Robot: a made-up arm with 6 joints. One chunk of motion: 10 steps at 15 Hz.
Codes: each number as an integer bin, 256 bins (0 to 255) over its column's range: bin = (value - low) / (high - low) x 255, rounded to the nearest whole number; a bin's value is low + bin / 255 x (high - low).
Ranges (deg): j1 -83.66..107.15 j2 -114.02..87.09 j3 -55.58..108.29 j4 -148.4..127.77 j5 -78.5..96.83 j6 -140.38..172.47
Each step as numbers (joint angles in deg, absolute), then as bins.
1 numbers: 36.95 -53.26 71.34 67.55 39.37 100.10
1 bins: 161 77 198 199 171 196
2 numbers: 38.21 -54.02 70.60 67.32 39.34 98.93
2 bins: 163 76 196 199 171 195
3 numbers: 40.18 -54.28 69.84 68.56 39.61 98.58
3 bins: 166 76 195 200 172 195
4 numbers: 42.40 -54.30 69.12 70.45 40.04 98.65
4 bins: 168 76 194 202 172 195
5 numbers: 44.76 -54.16 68.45 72.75 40.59 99.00
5 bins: 172 76 193 204 173 195
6 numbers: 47.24 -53.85 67.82 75.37 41.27 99.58
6 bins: 175 76 192 207 174 196
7 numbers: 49.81 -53.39 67.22 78.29 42.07 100.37
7 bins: 178 77 191 209 175 196
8 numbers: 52.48 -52.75 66.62 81.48 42.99 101.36
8 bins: 182 78 190 212 177 197
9 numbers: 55.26 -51.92 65.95 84.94 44.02 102.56
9 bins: 186 79 189 215 178 198
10 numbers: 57.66 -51.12 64.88 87.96 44.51 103.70
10 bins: 189 80 187 218 179 199
